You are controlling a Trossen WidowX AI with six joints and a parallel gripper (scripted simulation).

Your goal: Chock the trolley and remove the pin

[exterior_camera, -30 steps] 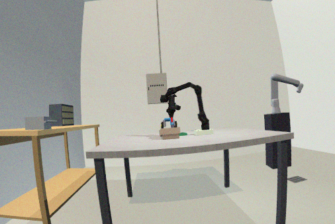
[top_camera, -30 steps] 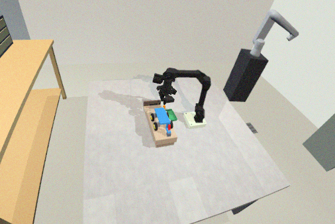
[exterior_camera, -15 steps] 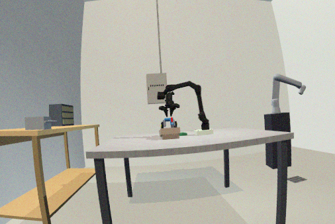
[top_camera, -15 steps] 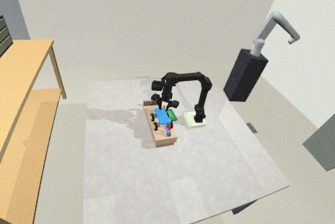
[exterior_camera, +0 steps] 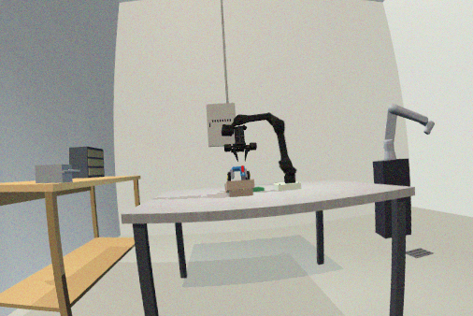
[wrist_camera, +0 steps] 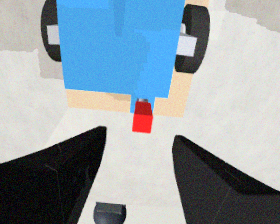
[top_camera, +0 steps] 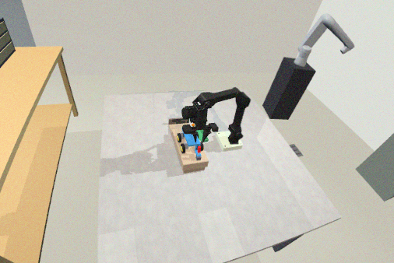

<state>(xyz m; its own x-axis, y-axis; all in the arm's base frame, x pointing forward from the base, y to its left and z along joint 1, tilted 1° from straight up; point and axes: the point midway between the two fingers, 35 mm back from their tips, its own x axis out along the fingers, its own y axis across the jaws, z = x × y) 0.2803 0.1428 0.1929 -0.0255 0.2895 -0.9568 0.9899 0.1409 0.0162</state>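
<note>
My gripper tip is 10 mm past the red-headed stop pin, 20 mm to the right of it and 60 mm above it. From my gripper tip the other things lie so: blue trolley (30 mm ahead, 80 mm to the right, 80 mm below); then yellow chock (190 mm to the right, 110 mm below); then green tray (60 mm behind, 220 mm to the right, 200 mm below).
</note>
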